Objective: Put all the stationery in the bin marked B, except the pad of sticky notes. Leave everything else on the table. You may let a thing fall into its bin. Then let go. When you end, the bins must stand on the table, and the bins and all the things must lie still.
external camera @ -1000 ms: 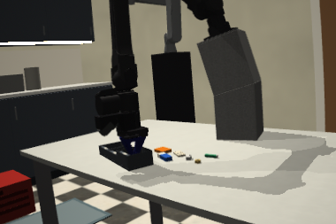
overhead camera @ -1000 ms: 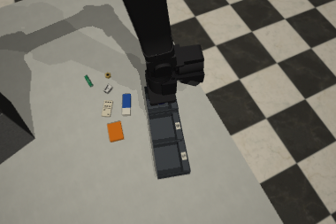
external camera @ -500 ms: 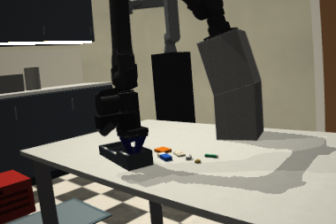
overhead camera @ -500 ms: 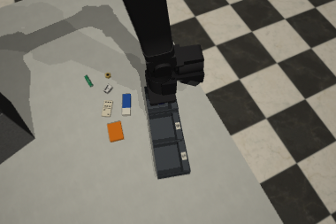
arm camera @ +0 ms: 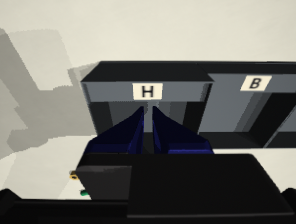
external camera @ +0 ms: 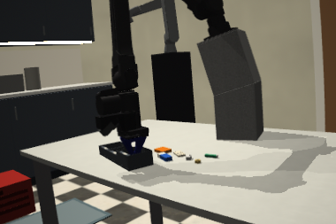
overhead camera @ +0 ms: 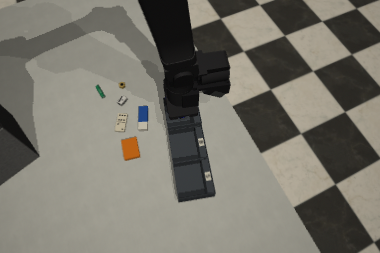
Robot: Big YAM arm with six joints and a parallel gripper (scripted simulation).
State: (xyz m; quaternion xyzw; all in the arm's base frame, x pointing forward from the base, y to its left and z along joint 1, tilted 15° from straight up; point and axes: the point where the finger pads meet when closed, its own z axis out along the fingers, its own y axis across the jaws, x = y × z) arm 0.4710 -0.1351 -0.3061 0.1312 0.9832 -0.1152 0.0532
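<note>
The binder clip lies 120 mm behind my hand, 110 mm to the left of it and 20 mm below it. Also, from my hand: eraser: 90 mm behind, 30 mm to the left, 20 mm below; dark bin: 20 mm behind, 80 mm to the right; orange sticky-note pad: 150 mm behind, 20 mm to the right, 20 mm below.
</note>
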